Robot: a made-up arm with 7 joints. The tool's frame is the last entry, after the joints.
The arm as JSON. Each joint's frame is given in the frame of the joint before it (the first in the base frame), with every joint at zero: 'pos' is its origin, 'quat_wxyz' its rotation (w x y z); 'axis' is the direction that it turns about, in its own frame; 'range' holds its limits. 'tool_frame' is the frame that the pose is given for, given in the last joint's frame.
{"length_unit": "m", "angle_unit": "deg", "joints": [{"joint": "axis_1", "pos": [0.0, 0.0, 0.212], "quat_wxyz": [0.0, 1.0, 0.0, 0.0], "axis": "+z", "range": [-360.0, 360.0]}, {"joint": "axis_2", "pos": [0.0, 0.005, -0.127], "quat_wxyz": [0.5, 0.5, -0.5, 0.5], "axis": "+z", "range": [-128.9, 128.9]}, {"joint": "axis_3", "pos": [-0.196, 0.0, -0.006], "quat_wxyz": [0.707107, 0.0, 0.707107, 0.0], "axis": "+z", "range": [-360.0, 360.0]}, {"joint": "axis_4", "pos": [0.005, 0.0, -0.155], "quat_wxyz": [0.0, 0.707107, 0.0, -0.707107], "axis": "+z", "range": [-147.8, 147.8]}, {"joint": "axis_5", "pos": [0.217, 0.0, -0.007], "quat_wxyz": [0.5, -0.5, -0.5, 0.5], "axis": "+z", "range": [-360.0, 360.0]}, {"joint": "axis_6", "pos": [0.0, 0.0, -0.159], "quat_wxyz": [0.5, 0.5, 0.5, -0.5], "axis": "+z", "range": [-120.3, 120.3]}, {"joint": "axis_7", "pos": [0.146, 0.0, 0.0], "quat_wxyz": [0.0, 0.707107, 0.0, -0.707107], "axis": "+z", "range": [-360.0, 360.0]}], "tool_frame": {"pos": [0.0, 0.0, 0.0], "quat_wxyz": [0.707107, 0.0, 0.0, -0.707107]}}
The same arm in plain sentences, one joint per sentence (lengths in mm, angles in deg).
The arm has seven revolute joints in a row. What follows holds with every joint at zero, and every direction is one of the base frame's.
Joint 1 is mounted 212 mm along +z from the base frame's origin and turns about -z, from -360 to 360 deg.
Joint 2 is mounted 5 mm along -y and 127 mm along +z from joint 1 and turns about +y, from -128.9 to 128.9 deg.
Joint 3 is mounted 6 mm along -y and 196 mm along +z from joint 2 and turns about -z, from -360 to 360 deg.
Joint 4 is mounted 5 mm along -y and 155 mm along +z from joint 3 and turns about +y, from -147.8 to 147.8 deg.
Joint 5 is mounted 7 mm along -y and 217 mm along +z from joint 4 and turns about -z, from -360 to 360 deg.
Joint 6 is mounted 159 mm along +z from joint 5 and turns about +y, from -120.3 to 120.3 deg.
Joint 7 is mounted 146 mm along +z from joint 6 and turns about -z, from -360 to 360 deg.
The tool frame, which is the frame that the pose is given for, is mounted at the same point as joint 7; its axes are the base frame's turned by roll 180, pitch 0 and yaw 0 deg (as in URDF: about the fixed x, then y, then z).

